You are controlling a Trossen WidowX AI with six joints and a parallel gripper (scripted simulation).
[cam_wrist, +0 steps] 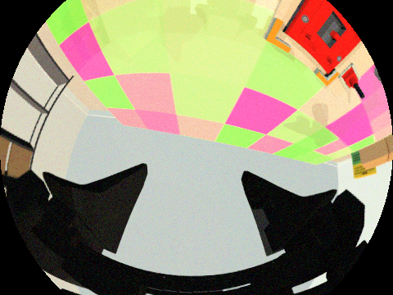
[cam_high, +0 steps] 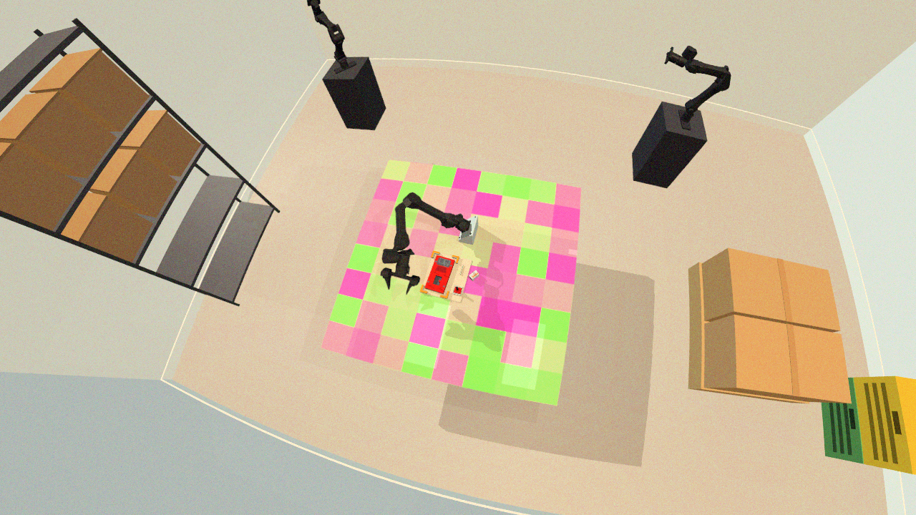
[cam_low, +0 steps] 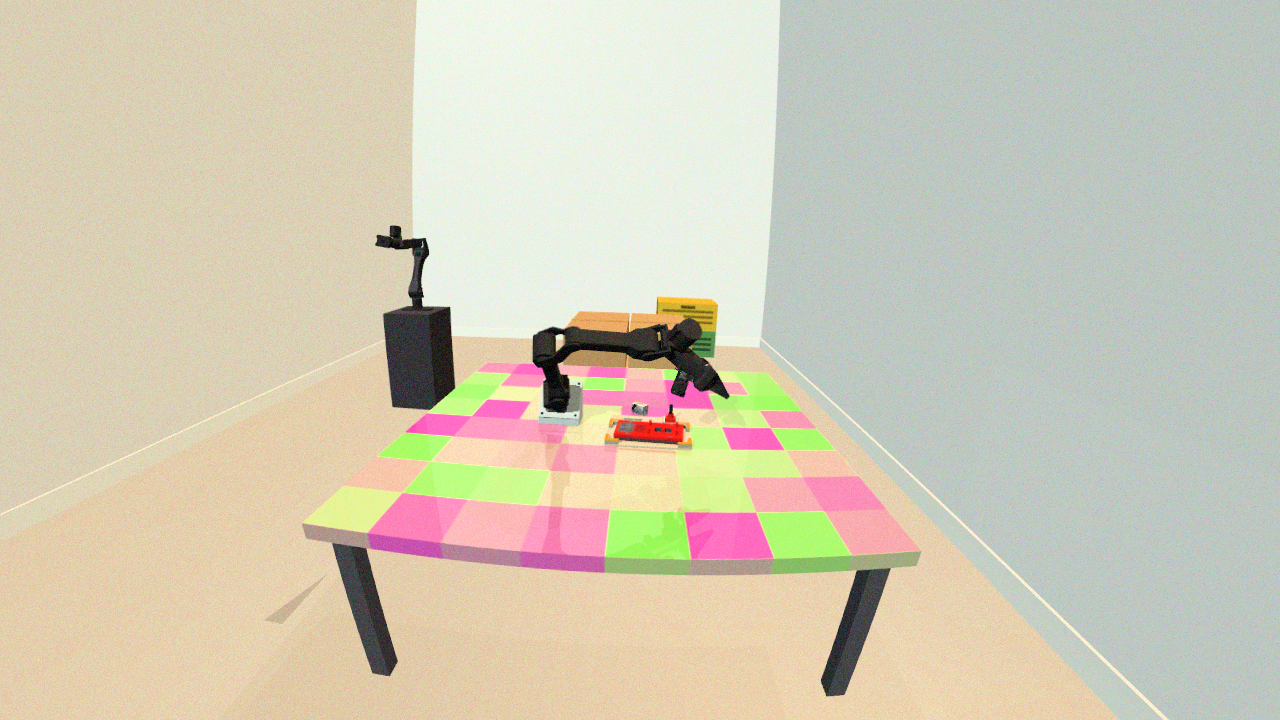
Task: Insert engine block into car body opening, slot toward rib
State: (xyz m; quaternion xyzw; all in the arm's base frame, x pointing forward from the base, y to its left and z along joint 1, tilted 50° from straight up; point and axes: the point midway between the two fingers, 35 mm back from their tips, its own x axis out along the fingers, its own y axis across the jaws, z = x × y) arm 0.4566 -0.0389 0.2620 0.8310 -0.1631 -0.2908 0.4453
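Now: the engine block 33 cm to the left of my gripper tip, 22 cm behind it and 18 cm below it.
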